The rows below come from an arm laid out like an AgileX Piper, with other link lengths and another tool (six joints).
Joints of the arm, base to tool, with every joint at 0 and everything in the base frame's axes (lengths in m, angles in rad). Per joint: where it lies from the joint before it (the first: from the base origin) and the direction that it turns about. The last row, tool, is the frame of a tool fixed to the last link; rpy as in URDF.
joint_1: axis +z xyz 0 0 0.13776
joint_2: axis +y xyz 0 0 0
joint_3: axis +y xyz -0.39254 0 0.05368
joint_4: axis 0.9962 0 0.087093 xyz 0.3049 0 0.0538
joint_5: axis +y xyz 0 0 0
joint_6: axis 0.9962 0 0.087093 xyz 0.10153 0 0.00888
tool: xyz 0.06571 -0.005 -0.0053 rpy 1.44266 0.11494 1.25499
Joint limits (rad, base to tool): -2.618..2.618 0..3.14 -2.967..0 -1.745..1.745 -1.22..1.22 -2.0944..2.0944
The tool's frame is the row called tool.
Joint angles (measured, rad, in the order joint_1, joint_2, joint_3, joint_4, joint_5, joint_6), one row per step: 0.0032 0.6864 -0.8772 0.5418 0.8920 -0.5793; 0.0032 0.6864 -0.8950 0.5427 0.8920 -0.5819; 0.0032 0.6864 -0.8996 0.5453 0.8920 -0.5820; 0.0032 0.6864 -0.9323 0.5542 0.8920 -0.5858; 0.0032 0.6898 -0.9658 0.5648 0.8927 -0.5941; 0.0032 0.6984 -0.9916 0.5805 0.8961 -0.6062; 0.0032 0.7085 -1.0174 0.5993 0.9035 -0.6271; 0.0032 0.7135 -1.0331 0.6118 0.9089 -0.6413; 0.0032 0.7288 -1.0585 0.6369 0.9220 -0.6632; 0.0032 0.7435 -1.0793 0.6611 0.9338 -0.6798; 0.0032 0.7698 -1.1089 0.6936 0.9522 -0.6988
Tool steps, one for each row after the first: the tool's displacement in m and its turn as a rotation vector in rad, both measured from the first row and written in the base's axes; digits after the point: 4 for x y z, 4 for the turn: -0.0005 0.0001 0.0075 -0.0011 -0.0188 0.0015; -0.0007 0.0004 0.0096 0.0013 -0.0235 0.0022; -0.0021 0.0014 0.0237 0.0068 -0.0577 0.0066; -0.0029 0.0026 0.0377 0.0101 -0.0906 0.0140; -0.0021 0.0046 0.0477 0.0146 -0.1100 0.0259; -0.0013 0.0070 0.0571 0.0141 -0.1285 0.0447; -0.0013 0.0087 0.0630 0.0133 -0.1411 0.0576; 0.0006 0.0122 0.0712 0.0169 -0.1506 0.0822; 0.0029 0.0155 0.0776 0.0241 -0.1554 0.1037; 0.0080 0.0202 0.0856 0.0363 -0.1541 0.1331
